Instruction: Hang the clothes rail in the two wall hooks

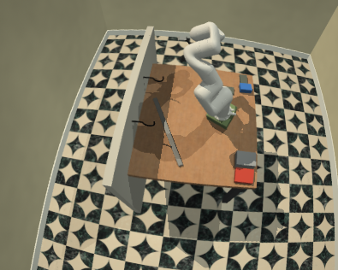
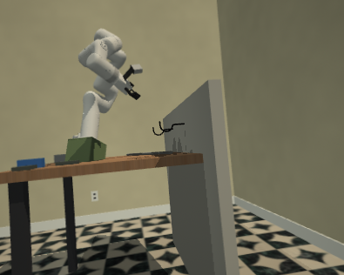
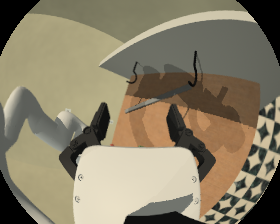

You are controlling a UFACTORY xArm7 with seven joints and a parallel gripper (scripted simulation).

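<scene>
Right now my hand is 330 mm above the clothes rail, 320 mm to the right of it and 20 mm short of it. Round my hand: grey wall panel: 580 mm below, 260 mm ahead, 220 mm to the left; then grey box: 510 mm behind, 410 mm to the left, 320 mm below; then blue block: 450 mm behind, 320 mm below, 160 mm to the right.
</scene>
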